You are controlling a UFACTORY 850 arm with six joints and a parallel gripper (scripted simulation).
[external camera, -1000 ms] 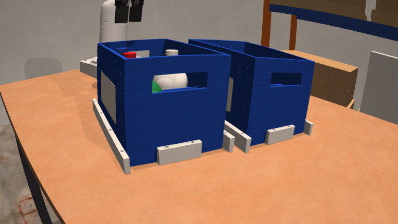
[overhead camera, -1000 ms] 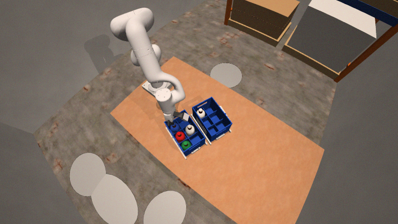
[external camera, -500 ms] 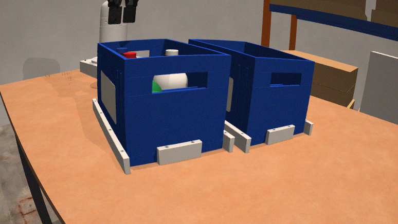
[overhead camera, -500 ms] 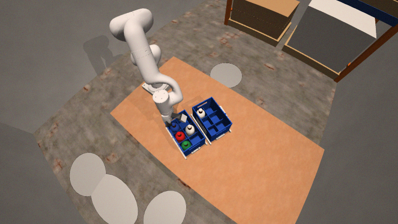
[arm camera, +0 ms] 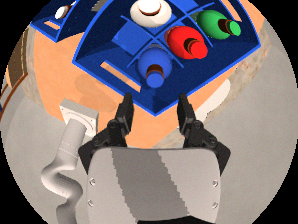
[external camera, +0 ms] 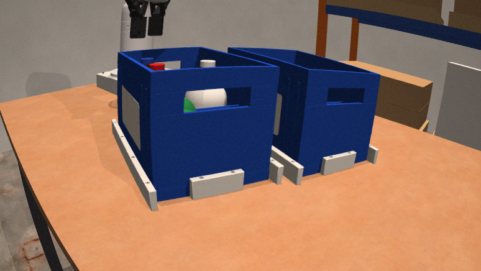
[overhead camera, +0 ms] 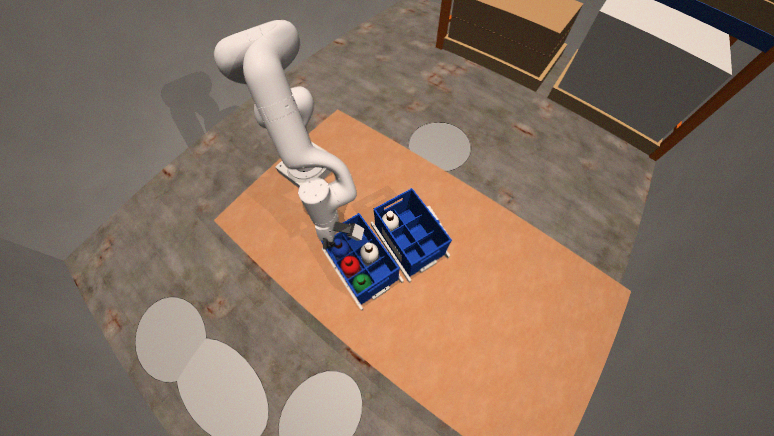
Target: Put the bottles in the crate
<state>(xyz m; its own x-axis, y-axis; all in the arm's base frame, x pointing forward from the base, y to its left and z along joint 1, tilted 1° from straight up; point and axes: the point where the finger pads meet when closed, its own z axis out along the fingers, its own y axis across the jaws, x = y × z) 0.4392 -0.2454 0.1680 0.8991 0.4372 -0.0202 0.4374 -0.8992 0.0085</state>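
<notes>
The blue-label bottle lies 14 cm below my hand. Round my hand: white-label bottle (11 cm ahead, 6 cm to the left, 14 cm below); green bottle (16 cm ahead, 6 cm to the right, 14 cm below); red bottle (8 cm ahead, 3 cm to the right, 14 cm below).
</notes>
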